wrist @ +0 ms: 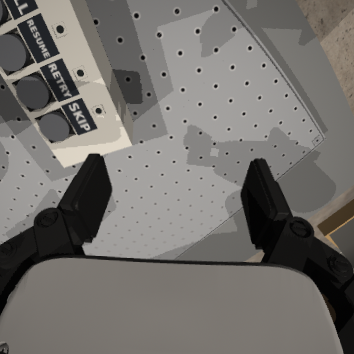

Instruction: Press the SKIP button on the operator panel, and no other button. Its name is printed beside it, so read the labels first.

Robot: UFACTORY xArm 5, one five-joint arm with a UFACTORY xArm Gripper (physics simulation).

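Frame: origin at the arm's base, x right, y ahead, z up, level; centimetres.
Seen in the pictures: gripper, fingertip midpoint: (175, 173).
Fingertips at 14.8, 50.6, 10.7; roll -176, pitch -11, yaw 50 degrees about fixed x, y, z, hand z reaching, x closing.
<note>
Offsets run from my fingertips to a thing's top centre, as dx, dy, dz. "spot": to the spot under its first point. Level surfaces: height alone.
The cream operator panel {spot: -2.7, -3.2, -6.3} (114, 131) lies at the upper left of the wrist view, partly cut off by the frame's edge. The SKIP button {spot: -6.5, -6.2, -6.0} (54, 126) is a round dark grey button at the near end of the row, with its SKIP label {spot: -5.5, -4.2, -6.3} (79, 116) printed beside it. The RETRY button {spot: -9.1, -4.9, -6.0} (34, 92) and the RESUME button {spot: -11.7, -3.6, -6.0} (12, 53) come after it, each beside its own label. A label ending in "LL" is partly cut off at the corner. My gripper (175, 173) is wide open and empty, to the lower right of the panel; its left finger appears just below the panel's near end.
The panel stands on a grey perforated plate {dz -11.6} (200, 85) with a raised edge at the right. Small dark indicator holes {spot: -4.8, -2.7, -6.3} (98, 110) sit beside the labels. A brown-edged object (340, 220) shows at the right edge, and stone-like floor (327, 22) at the upper right.
</note>
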